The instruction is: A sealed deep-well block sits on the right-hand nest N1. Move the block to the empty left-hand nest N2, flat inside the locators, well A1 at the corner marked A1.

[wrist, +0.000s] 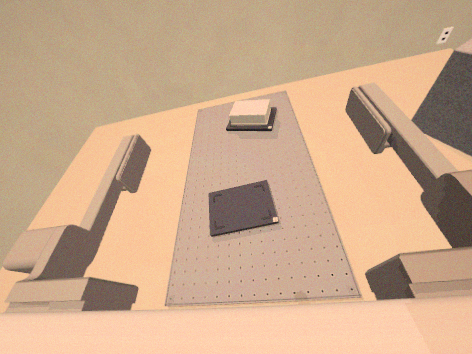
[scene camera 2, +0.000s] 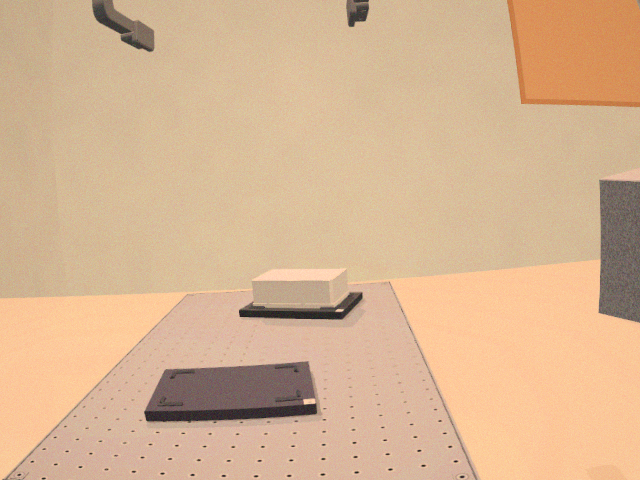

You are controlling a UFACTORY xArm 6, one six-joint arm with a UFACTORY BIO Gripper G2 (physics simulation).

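Places are measured from the arm's base along level axes (x ahead, y left, z up), in millimetres.
Pixels of known places: hand at its tool point: (wrist: 238,142) (scene camera 2: 243,19).
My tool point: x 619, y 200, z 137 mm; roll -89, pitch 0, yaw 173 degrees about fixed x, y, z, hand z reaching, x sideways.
Ahead of a thing's pixels: the offset from my tool point to its top centre. Level surfaces: height alone.
The pale sealed deep-well block {dx -56, dy -474, dz -279 mm} (scene camera 2: 292,293) (wrist: 249,113) sits on the dark nest N1 {dx -56, dy -474, dz -318 mm} (scene camera 2: 289,313) (wrist: 249,128) at the far end of the perforated plate. It looks level; its well markings cannot be made out. The dark nest N2 {dx +43, dy -136, dz -318 mm} (scene camera 2: 232,388) (wrist: 242,207) lies nearer, bare, with corner locators and a small white corner mark {dx -31, dy -80, dz -321 mm} (scene camera 2: 309,401) (wrist: 275,219); the lettering is unreadable. My gripper (scene camera 2: 248,24) (wrist: 251,142) is wide open and empty, high above the plate and apart from the block. Its fingertips show at the top of the scene view.
The perforated plate {dz -333 mm} (scene camera 2: 382,439) (wrist: 295,270) lies on the pale tabletop {dz -346 mm} (scene camera 2: 516,361) (wrist: 330,115). A grey box-like object (scene camera 2: 619,248) (wrist: 450,100) stands at the right. An orange panel (scene camera 2: 578,51) is at the upper right of the scene view, before the wall.
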